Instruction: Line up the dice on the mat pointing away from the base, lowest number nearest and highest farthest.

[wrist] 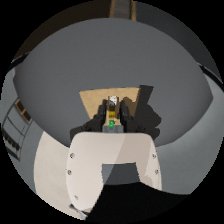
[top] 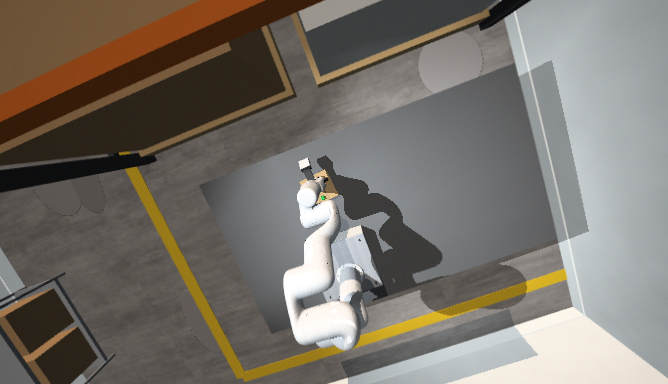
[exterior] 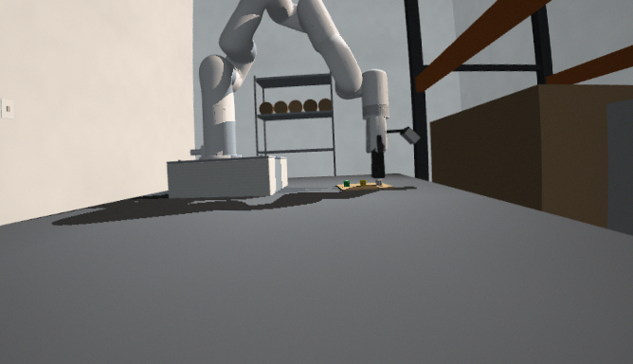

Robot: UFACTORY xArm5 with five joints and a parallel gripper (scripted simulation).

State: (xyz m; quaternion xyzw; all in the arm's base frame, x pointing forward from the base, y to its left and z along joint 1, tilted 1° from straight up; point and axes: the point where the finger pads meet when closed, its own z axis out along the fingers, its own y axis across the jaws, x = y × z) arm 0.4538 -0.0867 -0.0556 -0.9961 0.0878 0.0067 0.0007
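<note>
Now: the white die 3 cm below my hand. Round my hand: yellow die 4 cm behind, 1 cm to the left, 3 cm below; then green die 9 cm behind, 2 cm to the left, 3 cm below; then tan mat 4 cm behind, 1 cm to the left, 4 cm below.
</note>
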